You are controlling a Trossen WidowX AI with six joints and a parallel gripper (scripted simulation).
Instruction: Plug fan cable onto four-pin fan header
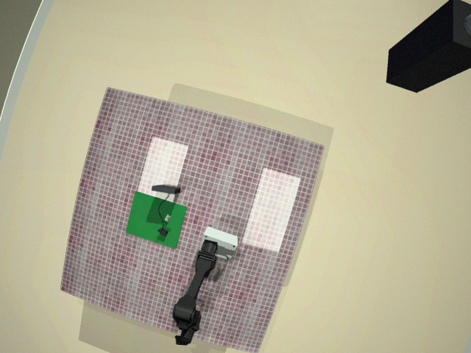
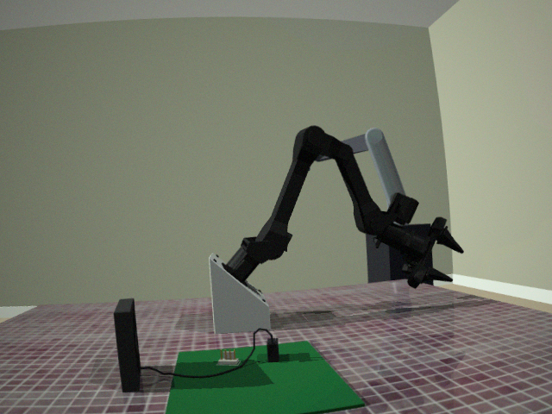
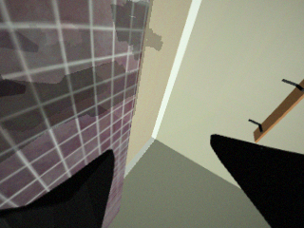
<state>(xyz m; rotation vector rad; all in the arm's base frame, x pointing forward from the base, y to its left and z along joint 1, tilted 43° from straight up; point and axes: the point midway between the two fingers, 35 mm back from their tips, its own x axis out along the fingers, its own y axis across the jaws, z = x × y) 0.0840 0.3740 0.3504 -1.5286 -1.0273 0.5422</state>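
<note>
My gripper tip is now 52 cm to the left of the dark plug, 17 cm short of it and 8 cm above it. Also, from my gripper tip: fan 74 cm to the right, 18 cm ahead, 4 cm below; green board 56 cm to the right, 23 cm ahead, 11 cm below.
</note>
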